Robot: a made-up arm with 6 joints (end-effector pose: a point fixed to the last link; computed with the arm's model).
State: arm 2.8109 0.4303 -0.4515 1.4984 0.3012 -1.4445
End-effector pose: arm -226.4 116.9 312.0 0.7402 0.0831 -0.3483 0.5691
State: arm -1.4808 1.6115 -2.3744 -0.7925 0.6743 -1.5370
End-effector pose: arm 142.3 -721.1 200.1 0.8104 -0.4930 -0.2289 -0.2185
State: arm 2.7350 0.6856 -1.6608 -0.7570 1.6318 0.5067
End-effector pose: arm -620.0 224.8 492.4 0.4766 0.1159 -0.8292 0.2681
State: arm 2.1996 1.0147 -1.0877 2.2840 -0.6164 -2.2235
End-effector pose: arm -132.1 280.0 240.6 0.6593 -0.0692 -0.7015 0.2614
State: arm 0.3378 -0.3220 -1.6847 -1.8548 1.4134 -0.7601
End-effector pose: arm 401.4 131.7 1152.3 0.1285 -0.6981 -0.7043 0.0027
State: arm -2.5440 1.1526 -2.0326 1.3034 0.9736 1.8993
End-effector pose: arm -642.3 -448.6 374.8 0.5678 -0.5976 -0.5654 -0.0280
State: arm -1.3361 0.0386 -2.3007 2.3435 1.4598 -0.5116
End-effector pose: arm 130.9 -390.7 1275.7 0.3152 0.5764 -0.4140 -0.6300
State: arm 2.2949 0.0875 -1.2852 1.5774 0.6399 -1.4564
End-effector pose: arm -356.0 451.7 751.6 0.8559 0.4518 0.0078 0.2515
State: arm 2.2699 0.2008 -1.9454 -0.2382 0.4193 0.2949
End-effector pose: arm -419.0 396.2 1065.2 0.8195 0.5237 -0.2291 -0.0407
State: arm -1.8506 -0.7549 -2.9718 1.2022 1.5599 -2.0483
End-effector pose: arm 201.7 469.9 1235.6 0.2072 -0.5205 -0.7553 0.3401
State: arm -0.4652 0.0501 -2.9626 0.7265 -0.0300 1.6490
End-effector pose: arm 10.5 -26.8 1374.1 0.1442 0.8335 0.1542 -0.5105
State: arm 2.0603 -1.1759 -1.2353 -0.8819 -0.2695 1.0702
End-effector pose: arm -78.5 -95.6 1169.0 0.4970 0.8203 0.1392 -0.2463
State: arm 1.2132 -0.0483 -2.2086 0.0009 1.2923 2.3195
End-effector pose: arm 130.8 405.1 1303.5 0.4217 -0.1937 0.3399 -0.8180
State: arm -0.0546 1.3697 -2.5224 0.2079 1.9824 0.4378
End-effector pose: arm 803.5 25.0 406.1 0.5460 -0.6552 0.1584 -0.4974
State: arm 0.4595 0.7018 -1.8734 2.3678 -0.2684 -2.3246
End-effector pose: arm 635.8 247.7 582.4 0.5376 -0.0288 -0.5467 -0.6413
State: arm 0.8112 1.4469 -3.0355 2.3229 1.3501 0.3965
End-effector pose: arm 591.1 578.6 671.8 0.6999 0.0414 0.6734 -0.2344
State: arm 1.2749 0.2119 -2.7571 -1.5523 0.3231 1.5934
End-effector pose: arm 18.8 381.5 1295.7 0.2746 0.6771 -0.2759 -0.6245
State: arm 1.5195 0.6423 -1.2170 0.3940 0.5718 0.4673
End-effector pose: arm 13.8 624.6 415.4 0.8508 -0.3215 -0.2834 -0.3041
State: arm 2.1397 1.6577 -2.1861 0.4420 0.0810 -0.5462
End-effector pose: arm -342.5 531.9 136.8 0.8489 0.2286 -0.4212 0.2229
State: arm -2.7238 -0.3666 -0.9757 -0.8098 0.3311 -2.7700
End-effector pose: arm -384.8 -284.8 901.9 0.8484 -0.5145 0.0802 -0.0950
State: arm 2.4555 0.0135 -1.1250 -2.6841 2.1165 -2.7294
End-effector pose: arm -434.4 368.5 763.7 0.3535 0.6550 0.4307 -0.5104
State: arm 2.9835 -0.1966 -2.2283 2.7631 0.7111 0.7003
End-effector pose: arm -272.3 78.6 1307.7 0.2873 -0.6597 0.4966 0.4853
